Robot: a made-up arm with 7 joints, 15 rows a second.
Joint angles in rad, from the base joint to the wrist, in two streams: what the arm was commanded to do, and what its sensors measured. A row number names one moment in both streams.
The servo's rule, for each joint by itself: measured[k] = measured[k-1] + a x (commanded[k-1-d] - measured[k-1]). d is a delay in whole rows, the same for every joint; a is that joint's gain. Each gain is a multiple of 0.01, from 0.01 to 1. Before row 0 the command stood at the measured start. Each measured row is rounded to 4 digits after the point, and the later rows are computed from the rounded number. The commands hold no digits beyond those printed.
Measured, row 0:
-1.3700 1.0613 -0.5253 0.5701 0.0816 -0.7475 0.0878
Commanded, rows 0 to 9:
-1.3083 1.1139 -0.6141 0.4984 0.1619 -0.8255 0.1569
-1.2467 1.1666 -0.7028 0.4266 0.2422 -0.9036 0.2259
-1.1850 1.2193 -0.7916 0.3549 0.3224 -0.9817 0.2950
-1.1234 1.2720 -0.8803 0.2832 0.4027 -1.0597 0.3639
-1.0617 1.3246 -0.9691 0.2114 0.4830 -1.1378 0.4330
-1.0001 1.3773 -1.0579 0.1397 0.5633 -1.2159 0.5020
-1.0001 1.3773 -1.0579 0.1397 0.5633 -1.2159 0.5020
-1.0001 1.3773 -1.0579 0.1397 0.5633 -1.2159 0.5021
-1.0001 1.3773 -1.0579 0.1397 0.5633 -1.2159 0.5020
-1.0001 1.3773 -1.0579 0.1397 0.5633 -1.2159 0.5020
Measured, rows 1 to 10:
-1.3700 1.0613 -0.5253 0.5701 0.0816 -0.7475 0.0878
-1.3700 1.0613 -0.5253 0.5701 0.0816 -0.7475 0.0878
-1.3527 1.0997 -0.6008 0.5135 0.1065 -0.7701 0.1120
-1.3230 1.1485 -0.6875 0.4448 0.1486 -0.8088 0.1519
-1.2844 1.2002 -0.7760 0.3738 0.2025 -0.8589 0.2020
-1.2393 1.2526 -0.8647 0.3022 0.2646 -0.9171 0.2587
-1.1896 1.3052 -0.9534 0.2305 0.3323 -0.9811 0.3197
-1.1365 1.3578 -1.0422 0.1588 0.4039 -1.0492 0.3835
-1.0983 1.3720 -1.0555 0.1437 0.4533 -1.0975 0.4250
-1.0708 1.3759 -1.0575 0.1405 0.4874 -1.1318 0.4520
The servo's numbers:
d 2
a 0.28 0.73 0.85 0.79 0.31 0.29 0.35

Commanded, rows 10 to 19:
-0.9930 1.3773 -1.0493 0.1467 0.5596 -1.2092 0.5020
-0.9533 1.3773 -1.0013 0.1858 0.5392 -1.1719 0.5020
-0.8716 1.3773 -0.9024 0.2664 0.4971 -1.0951 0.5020
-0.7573 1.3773 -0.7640 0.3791 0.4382 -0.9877 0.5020
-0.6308 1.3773 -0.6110 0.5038 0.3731 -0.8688 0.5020
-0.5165 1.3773 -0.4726 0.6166 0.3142 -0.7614 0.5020
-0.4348 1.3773 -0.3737 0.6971 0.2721 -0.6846 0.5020
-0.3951 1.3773 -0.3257 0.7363 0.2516 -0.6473 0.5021
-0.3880 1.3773 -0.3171 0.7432 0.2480 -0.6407 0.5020
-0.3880 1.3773 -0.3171 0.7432 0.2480 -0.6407 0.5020
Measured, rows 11 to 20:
-1.0510 1.3769 -1.0578 0.1399 0.5109 -1.1562 0.4695
-1.0367 1.3772 -1.0579 0.1397 0.5271 -1.1735 0.4809
-1.0245 1.3773 -1.0506 0.1452 0.5372 -1.1839 0.4883
-1.0046 1.3773 -1.0087 0.1773 0.5378 -1.1804 0.4931
-0.9674 1.3773 -0.9183 0.2477 0.5252 -1.1557 0.4962
-0.9086 1.3773 -0.7871 0.3515 0.4982 -1.1070 0.4982
-0.8308 1.3773 -0.6374 0.4718 0.4594 -1.0379 0.4995
-0.7428 1.3773 -0.4973 0.5862 0.4144 -0.9577 0.5004
-0.6566 1.3773 -0.3922 0.6738 0.3703 -0.8785 0.5010
-0.5834 1.3773 -0.3357 0.7232 0.3335 -0.8115 0.5014

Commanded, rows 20 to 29:
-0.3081 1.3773 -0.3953 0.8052 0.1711 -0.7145 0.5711
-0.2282 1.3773 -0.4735 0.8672 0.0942 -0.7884 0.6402
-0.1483 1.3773 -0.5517 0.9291 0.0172 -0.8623 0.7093
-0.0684 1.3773 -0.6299 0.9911 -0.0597 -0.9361 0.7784
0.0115 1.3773 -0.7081 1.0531 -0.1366 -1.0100 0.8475
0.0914 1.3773 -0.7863 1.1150 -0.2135 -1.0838 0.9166
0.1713 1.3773 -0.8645 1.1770 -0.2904 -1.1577 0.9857
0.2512 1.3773 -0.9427 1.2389 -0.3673 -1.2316 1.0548
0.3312 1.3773 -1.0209 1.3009 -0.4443 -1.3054 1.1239
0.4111 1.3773 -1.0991 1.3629 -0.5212 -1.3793 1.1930
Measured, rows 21 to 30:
-0.5287 1.3773 -0.3199 0.7390 0.3070 -0.7620 0.5016
-0.4893 1.3773 -0.3175 0.7423 0.2887 -0.7268 0.5017
-0.4386 1.3773 -0.3836 0.7920 0.2522 -0.7232 0.5260
-0.3797 1.3773 -0.4600 0.8514 0.2032 -0.7421 0.5660
-0.3149 1.3773 -0.5379 0.9128 0.1455 -0.7770 0.6162
-0.2459 1.3773 -0.6161 0.9747 0.0819 -0.8231 0.6730
-0.1738 1.3773 -0.6943 1.0366 0.0142 -0.8773 0.7341
-0.0995 1.3773 -0.7725 1.0985 -0.0564 -0.9372 0.7980
-0.0237 1.3773 -0.8507 1.1605 -0.1289 -1.0011 0.8637
0.0533 1.3773 -0.9289 1.2224 -0.2028 -1.0679 0.9306

